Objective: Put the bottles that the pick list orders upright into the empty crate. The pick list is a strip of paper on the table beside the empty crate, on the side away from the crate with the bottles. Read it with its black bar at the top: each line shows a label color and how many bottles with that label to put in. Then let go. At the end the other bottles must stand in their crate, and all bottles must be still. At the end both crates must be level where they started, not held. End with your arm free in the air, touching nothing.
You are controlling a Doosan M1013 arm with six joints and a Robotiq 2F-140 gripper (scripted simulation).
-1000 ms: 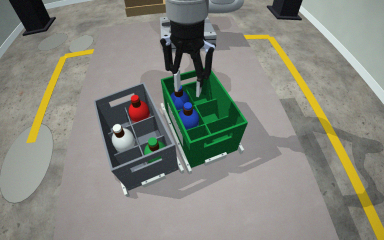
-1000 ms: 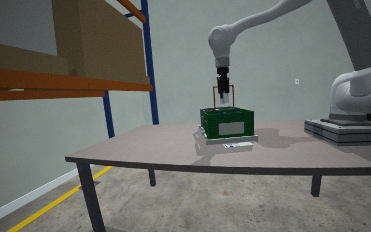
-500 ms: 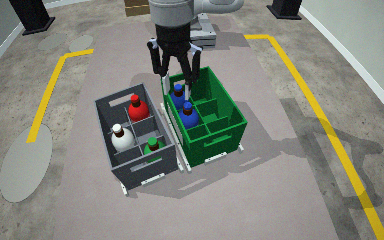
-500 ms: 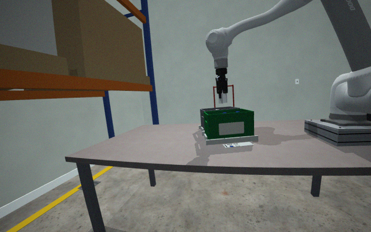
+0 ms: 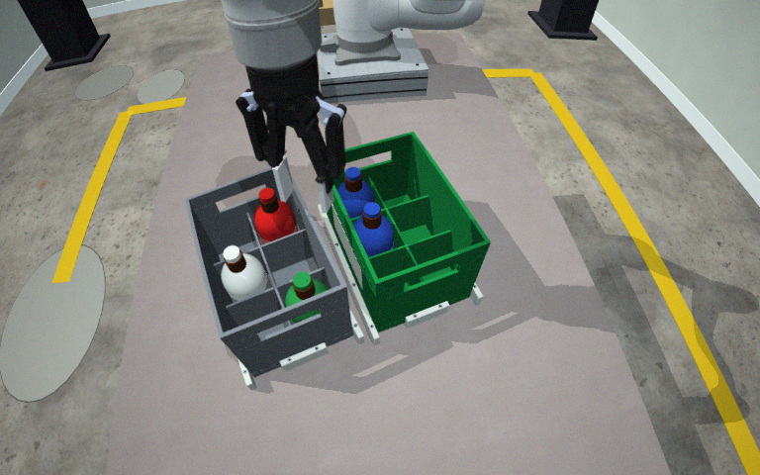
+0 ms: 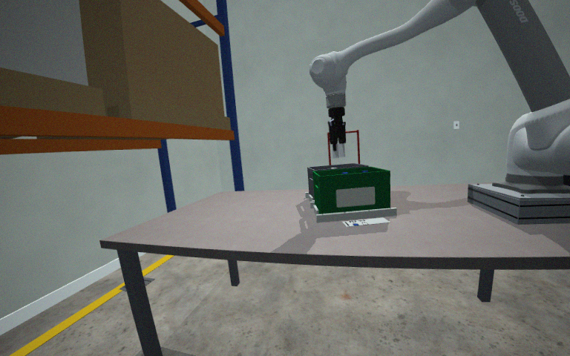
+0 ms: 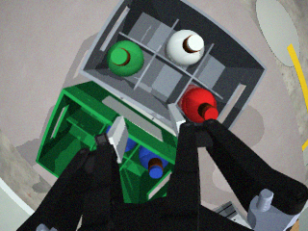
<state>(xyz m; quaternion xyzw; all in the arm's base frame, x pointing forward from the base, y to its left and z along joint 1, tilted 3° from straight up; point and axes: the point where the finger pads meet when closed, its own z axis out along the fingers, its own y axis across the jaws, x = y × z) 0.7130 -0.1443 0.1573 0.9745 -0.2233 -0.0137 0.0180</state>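
Now: the white-label bottle 30 mm ahead of my hand, 130 mm to the right of it and 170 mm below it. Round my hand: grey crate 20 mm ahead, 90 mm to the right, 170 mm below; green bottle 90 mm ahead, 20 mm to the right, 170 mm below; red-label bottle 80 mm behind, 80 mm to the right, 170 mm below.
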